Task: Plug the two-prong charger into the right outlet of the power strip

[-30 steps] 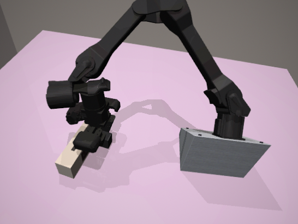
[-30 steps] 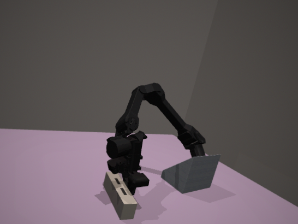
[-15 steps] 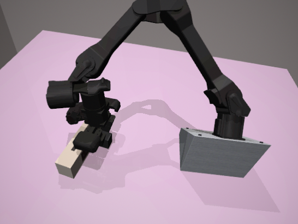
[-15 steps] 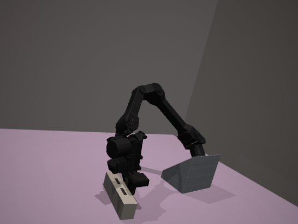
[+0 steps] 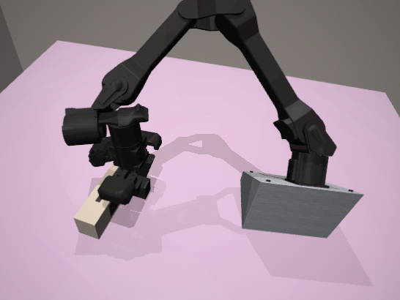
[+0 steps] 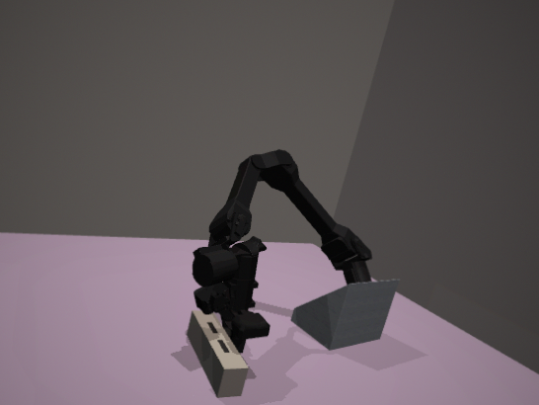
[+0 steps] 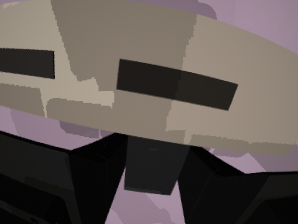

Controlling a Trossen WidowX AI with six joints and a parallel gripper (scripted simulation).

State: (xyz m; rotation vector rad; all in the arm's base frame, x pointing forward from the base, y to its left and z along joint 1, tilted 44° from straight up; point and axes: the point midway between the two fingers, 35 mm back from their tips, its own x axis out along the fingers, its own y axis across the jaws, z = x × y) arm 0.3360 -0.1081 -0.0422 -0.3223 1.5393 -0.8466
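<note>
Now: the black two-prong charger 2 cm ahead of my gripper tip and 1 cm above it.
</note>
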